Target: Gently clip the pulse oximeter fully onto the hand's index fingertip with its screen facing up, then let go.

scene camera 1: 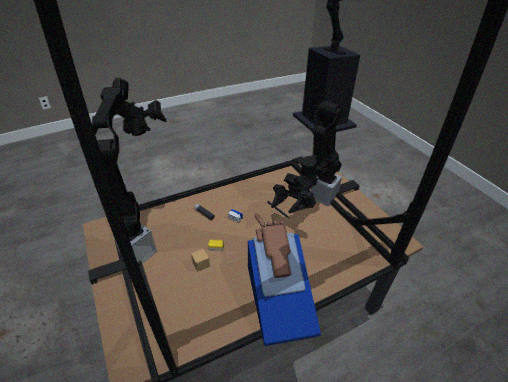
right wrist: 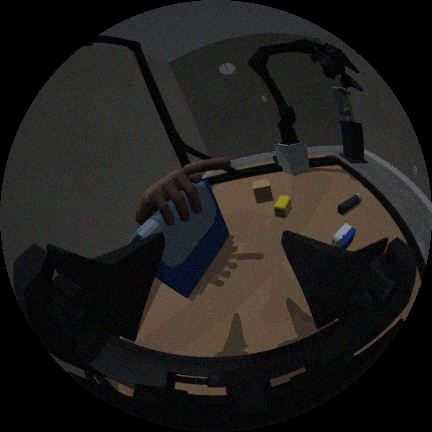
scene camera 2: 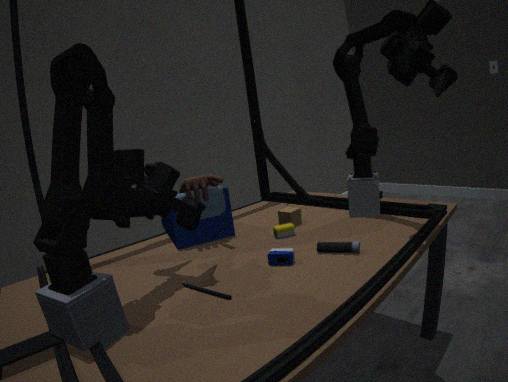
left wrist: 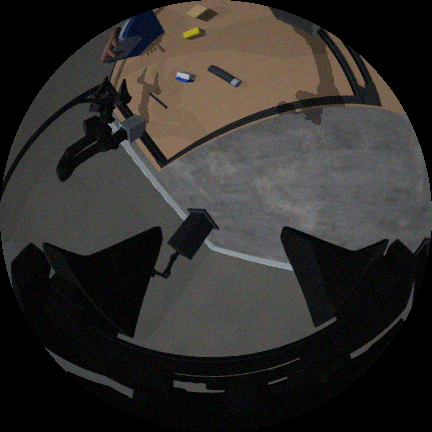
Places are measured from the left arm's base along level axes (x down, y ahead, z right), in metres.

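Pixels of known places: left gripper, fingertip midpoint: (scene camera 1: 158,125) (scene camera 2: 422,84) (left wrist: 223,232); right gripper, fingertip midpoint: (scene camera 1: 279,209) (right wrist: 224,238) (left wrist: 114,76); left arm's base at its link origin: (scene camera 1: 131,232) (right wrist: 289,142) (scene camera 2: 363,176); right arm's base at its link origin: (scene camera 1: 327,178) (scene camera 2: 73,283) (left wrist: 123,133).
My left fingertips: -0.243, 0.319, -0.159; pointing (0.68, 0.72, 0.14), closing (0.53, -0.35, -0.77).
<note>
Ahead of a thing's pixels: the offset from my left fingertips to its top centre, as dx, dy, dz.
The blue and white pulse oximeter @(+0.331, +0.060, +0.336) (scene camera 1: 235,215) (scene camera 2: 281,257) (left wrist: 184,77) (right wrist: 344,236) rests on its side on the table, its dark screen on the blue face turned toward scene camera 2. The brown hand (scene camera 1: 276,245) (scene camera 2: 200,184) (right wrist: 175,192) lies on the sloped stand, one finger stretched out apart from the lower, bent ones; its fingertips hold no clip. My left gripper (scene camera 1: 151,126) (left wrist: 223,232) is open and empty, high beyond the table's edge. My right gripper (scene camera 1: 284,206) (right wrist: 224,238) is open and empty above the table, near the hand's fingertips and apart from the oximeter.
A blue stand (scene camera 1: 290,320) bears the hand. A dark cylinder @(+0.335, +0.001, +0.214) (scene camera 1: 204,212) (scene camera 2: 338,247) lies near the oximeter. A yellow and grey piece @(+0.330, -0.113, +0.379) (scene camera 1: 216,244) (scene camera 2: 284,230) and a wooden block @(+0.312, -0.208, +0.387) (scene camera 1: 200,259) (scene camera 2: 290,216) sit nearby. A black pen @(+0.353, +0.212, +0.456) (scene camera 2: 207,291) lies below my right gripper.
</note>
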